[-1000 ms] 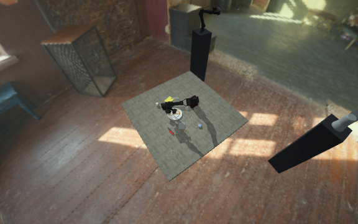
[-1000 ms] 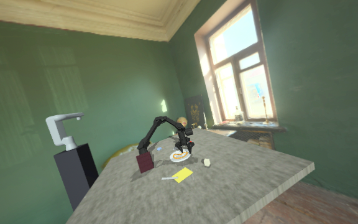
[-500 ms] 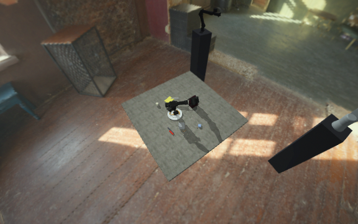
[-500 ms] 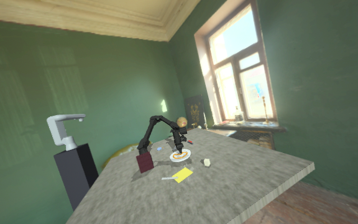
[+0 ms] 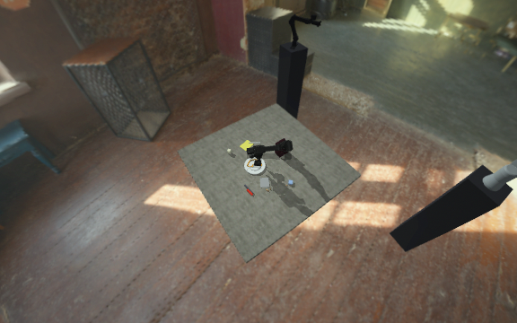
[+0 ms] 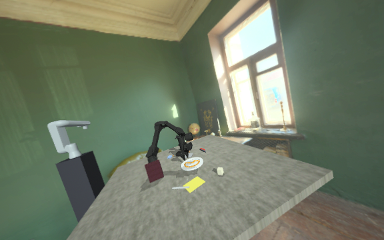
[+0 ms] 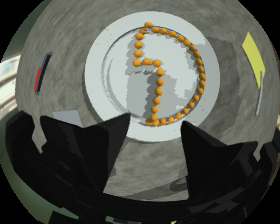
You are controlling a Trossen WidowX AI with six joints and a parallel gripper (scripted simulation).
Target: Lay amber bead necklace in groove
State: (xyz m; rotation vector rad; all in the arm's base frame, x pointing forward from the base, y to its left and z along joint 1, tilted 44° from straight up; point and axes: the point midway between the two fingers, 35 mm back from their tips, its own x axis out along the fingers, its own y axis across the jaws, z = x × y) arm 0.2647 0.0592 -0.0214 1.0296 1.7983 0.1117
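My gripper tip is 50 mm above the board, 40 mm short of it and 20 mm to the left of it. Also, from my gripper tip: red tool (210 mm ahead, 200 mm to the left, 50 mm below); then grey square (190 mm to the left, 50 mm below, 50 mm ahead); then yellow card (290 mm to the right, 50 mm below, 10 mm behind).
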